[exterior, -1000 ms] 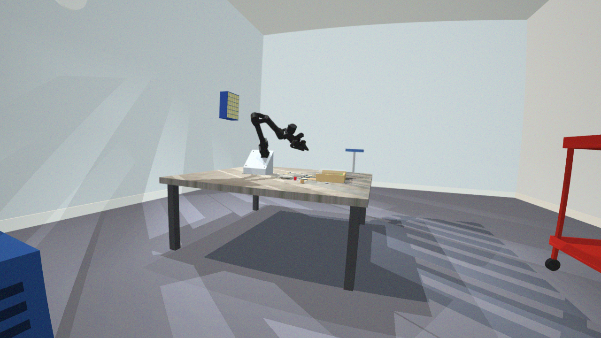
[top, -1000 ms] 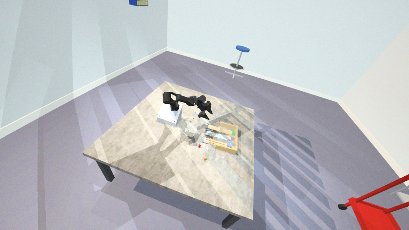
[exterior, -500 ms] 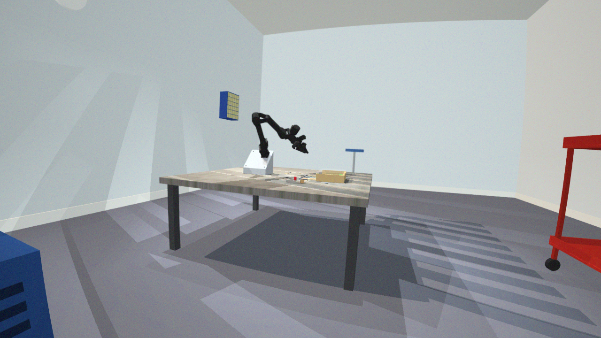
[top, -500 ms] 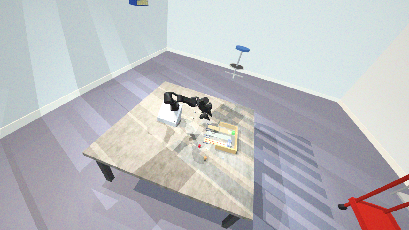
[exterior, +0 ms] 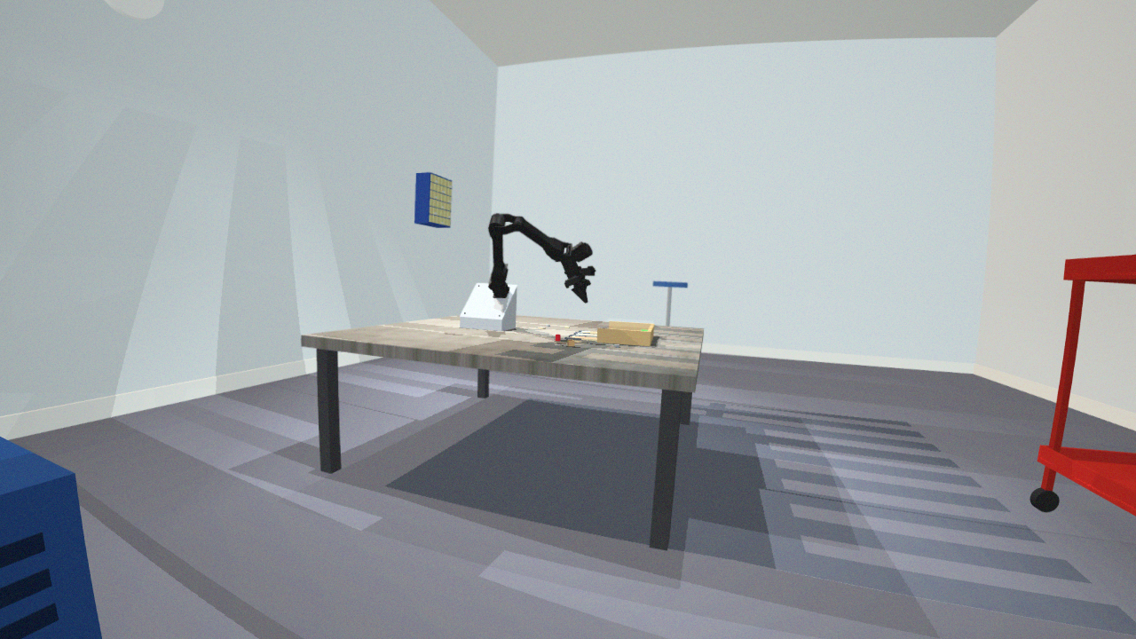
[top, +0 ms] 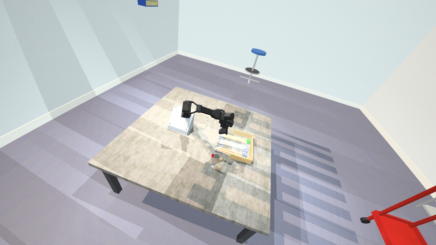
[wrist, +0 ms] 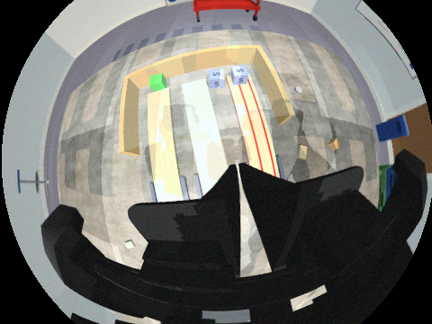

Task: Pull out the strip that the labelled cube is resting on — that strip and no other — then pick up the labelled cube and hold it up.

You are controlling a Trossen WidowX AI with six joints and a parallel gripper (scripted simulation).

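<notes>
Now: the red piece 6 cm behind my gripper tip, 17 cm to the right of it and 12 cm below it. Also, from my gripper tip: tan cube (1 cm ahead, 27 cm to the right, 12 cm below).
</notes>
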